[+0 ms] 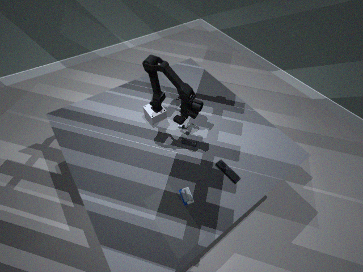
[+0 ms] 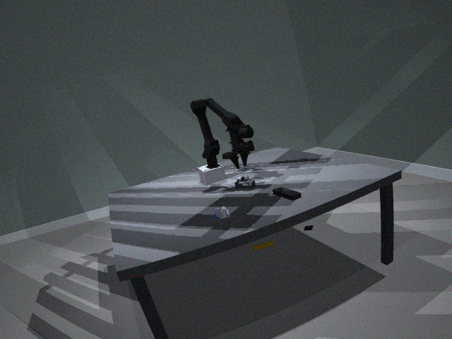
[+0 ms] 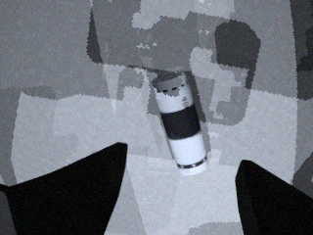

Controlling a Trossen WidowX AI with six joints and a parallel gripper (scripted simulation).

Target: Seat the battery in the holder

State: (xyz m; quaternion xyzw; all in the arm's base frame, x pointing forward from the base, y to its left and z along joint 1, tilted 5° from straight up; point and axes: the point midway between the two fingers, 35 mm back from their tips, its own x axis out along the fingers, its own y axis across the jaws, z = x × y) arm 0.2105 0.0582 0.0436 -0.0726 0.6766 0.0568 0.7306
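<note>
My gripper tip is now 60 mm above the battery and 10 mm past it. The rest, counted from my gripper tip: flat black block (420 mm ahead, 60 mm to the right, 60 mm below).
</note>
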